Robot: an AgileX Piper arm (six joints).
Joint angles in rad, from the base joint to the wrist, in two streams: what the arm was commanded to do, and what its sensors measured. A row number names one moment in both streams.
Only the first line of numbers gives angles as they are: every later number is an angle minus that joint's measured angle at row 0.
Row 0, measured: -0.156 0.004 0.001 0.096 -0.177 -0.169
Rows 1 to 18, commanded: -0.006 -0.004 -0.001 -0.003 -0.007 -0.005; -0.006 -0.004 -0.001 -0.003 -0.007 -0.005; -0.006 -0.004 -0.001 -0.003 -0.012 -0.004; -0.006 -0.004 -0.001 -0.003 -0.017 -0.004; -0.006 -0.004 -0.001 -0.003 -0.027 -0.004; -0.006 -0.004 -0.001 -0.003 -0.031 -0.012; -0.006 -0.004 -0.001 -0.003 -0.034 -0.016; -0.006 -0.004 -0.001 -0.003 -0.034 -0.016; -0.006 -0.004 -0.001 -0.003 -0.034 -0.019; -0.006 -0.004 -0.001 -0.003 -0.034 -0.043; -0.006 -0.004 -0.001 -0.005 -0.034 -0.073; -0.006 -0.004 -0.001 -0.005 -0.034 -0.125; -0.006 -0.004 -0.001 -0.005 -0.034 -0.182; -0.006 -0.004 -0.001 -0.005 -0.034 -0.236; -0.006 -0.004 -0.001 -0.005 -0.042 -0.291; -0.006 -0.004 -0.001 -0.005 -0.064 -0.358; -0.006 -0.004 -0.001 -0.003 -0.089 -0.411; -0.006 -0.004 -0.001 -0.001 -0.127 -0.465
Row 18, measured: 0.000 0.000 0.000 0.000 -0.031 -0.250
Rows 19 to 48, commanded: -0.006 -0.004 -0.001 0.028 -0.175 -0.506; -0.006 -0.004 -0.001 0.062 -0.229 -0.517; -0.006 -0.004 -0.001 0.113 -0.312 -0.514; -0.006 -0.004 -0.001 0.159 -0.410 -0.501; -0.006 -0.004 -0.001 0.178 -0.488 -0.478; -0.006 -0.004 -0.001 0.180 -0.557 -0.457; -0.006 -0.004 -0.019 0.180 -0.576 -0.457; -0.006 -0.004 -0.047 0.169 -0.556 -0.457; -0.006 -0.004 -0.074 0.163 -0.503 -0.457; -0.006 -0.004 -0.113 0.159 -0.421 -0.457; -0.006 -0.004 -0.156 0.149 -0.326 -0.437; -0.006 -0.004 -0.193 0.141 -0.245 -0.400; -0.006 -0.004 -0.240 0.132 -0.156 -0.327; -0.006 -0.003 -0.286 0.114 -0.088 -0.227; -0.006 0.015 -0.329 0.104 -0.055 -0.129; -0.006 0.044 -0.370 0.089 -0.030 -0.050; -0.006 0.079 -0.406 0.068 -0.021 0.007; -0.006 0.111 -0.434 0.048 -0.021 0.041; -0.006 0.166 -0.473 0.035 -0.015 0.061; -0.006 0.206 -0.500 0.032 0.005 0.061; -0.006 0.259 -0.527 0.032 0.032 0.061; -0.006 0.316 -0.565 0.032 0.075 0.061; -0.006 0.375 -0.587 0.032 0.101 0.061; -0.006 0.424 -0.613 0.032 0.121 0.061; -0.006 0.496 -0.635 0.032 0.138 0.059; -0.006 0.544 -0.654 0.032 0.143 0.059; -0.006 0.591 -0.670 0.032 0.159 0.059; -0.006 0.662 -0.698 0.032 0.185 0.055; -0.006 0.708 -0.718 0.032 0.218 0.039; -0.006 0.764 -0.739 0.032 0.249 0.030
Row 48, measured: 0.000 0.572 -0.668 0.043 0.133 0.053
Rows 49 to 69, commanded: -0.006 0.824 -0.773 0.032 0.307 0.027; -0.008 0.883 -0.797 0.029 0.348 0.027; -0.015 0.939 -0.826 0.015 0.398 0.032; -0.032 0.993 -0.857 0.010 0.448 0.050; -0.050 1.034 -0.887 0.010 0.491 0.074; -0.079 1.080 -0.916 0.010 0.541 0.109; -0.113 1.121 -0.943 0.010 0.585 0.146; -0.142 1.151 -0.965 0.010 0.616 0.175; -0.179 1.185 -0.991 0.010 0.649 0.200; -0.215 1.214 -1.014 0.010 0.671 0.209; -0.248 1.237 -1.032 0.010 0.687 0.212; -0.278 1.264 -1.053 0.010 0.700 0.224; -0.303 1.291 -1.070 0.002 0.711 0.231; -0.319 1.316 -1.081 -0.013 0.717 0.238; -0.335 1.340 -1.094 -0.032 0.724 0.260; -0.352 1.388 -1.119 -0.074 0.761 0.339; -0.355 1.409 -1.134 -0.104 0.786 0.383; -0.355 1.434 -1.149 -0.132 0.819 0.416; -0.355 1.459 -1.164 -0.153 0.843 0.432; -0.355 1.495 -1.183 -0.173 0.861 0.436; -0.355 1.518 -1.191 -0.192 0.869 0.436
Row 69, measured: -0.348 1.443 -1.148 -0.120 0.820 0.390
